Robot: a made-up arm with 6 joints.
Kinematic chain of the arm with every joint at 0, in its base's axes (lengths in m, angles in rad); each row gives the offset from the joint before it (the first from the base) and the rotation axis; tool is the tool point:
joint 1: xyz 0 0 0.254 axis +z
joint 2: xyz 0 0 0 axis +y
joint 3: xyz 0 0 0.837 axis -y
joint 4: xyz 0 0 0 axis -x
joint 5: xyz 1.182 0 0 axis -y
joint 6: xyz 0 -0.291 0 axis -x
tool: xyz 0 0 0
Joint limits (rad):
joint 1: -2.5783..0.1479
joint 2: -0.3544..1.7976
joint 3: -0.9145..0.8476
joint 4: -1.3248..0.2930
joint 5: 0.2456..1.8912
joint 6: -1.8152..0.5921
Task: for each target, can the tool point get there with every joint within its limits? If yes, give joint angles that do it. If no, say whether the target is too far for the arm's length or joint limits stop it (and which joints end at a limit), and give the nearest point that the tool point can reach.
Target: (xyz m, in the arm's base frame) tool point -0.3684 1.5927 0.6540
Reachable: no: joint limits stop it (at a limit: joint 2, joint 3, joint 4) | nearest point -0.0864 0.3734 -0.1698 | short by 1.498 m
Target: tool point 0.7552 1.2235 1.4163
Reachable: no: joint limits stop it (at a limit: joint 1, joint 4) | nearest point 0.9276 0.0665 1.4163 | short by 1.170 m
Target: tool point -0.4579 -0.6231 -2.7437
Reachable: no: too far | nearest point -0.4732 -0.6439 -1.1493 | short by 1.595 m
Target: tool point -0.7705 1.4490 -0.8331
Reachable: no: joint limits stop it (at a limit: joint 2) | nearest point -0.1807 0.3398 -0.4420 | short by 1.316 m
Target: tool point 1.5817 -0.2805 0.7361
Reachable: yes | joints -0.0663 0.5216 0.5121 -0.9250 1.5494 -0.5694
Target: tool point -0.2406 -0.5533 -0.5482
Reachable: yes | joints -1.5088 1.1211 -0.5516 -0.3388 1.7179 -0.4782
